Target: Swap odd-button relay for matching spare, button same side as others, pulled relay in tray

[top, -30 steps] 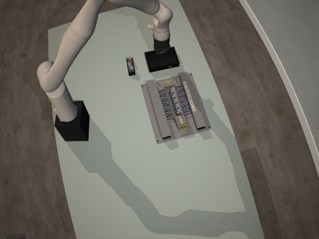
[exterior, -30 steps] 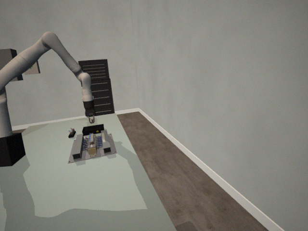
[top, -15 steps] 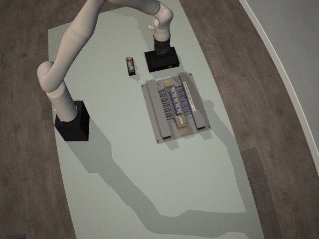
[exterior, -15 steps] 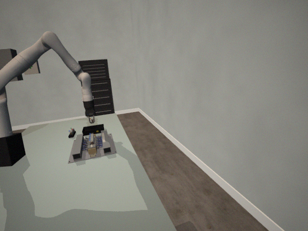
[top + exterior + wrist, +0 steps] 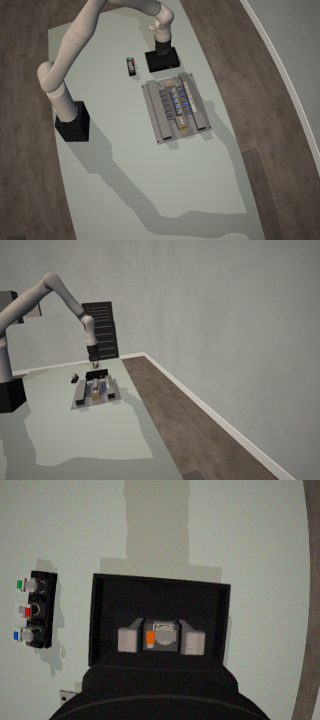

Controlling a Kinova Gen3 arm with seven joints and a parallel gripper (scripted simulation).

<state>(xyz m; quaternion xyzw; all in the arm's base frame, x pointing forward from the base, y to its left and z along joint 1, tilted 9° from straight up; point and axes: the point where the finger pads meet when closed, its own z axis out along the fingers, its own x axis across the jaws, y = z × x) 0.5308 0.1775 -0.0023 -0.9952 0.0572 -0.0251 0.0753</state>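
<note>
The black tray lies 8 cm below my hand. Also, from my hand: spare holder (17 cm behind, 9 cm below, 2 cm to the left).
</note>
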